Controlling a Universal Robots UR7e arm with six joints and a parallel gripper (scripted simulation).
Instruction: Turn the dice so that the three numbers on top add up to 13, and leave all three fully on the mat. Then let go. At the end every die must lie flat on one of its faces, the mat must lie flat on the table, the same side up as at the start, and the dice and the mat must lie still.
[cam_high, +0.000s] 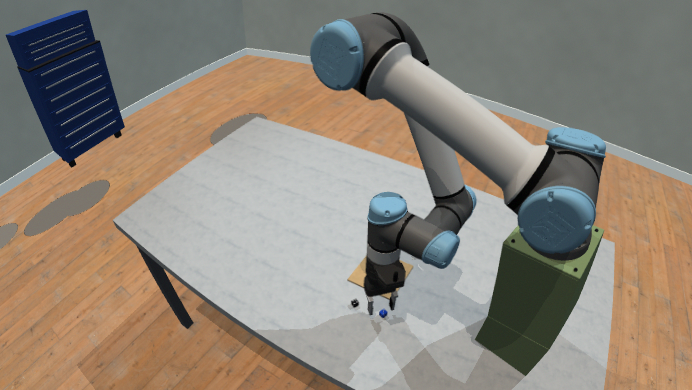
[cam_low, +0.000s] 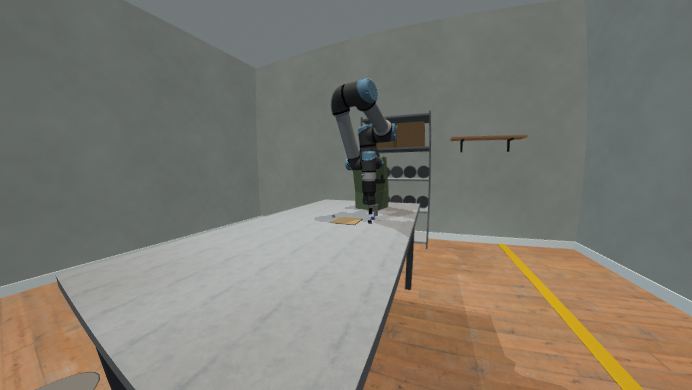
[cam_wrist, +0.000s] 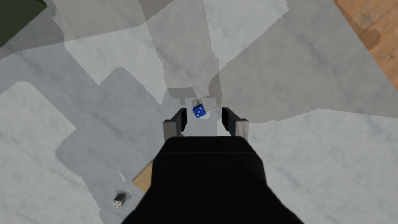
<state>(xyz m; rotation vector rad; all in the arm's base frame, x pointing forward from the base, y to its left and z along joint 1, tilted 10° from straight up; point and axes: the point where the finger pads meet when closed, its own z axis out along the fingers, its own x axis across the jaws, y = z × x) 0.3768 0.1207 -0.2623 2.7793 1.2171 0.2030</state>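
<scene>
Right now the blue die is 1 cm behind my hand and 4 cm below it. Also, from my hand: tan mat 7 cm ahead, 13 cm to the right, 4 cm below; then black die 7 cm ahead, 1 cm to the left, 4 cm below; then white die 1 cm ahead, 24 cm to the right, 4 cm below.
</scene>
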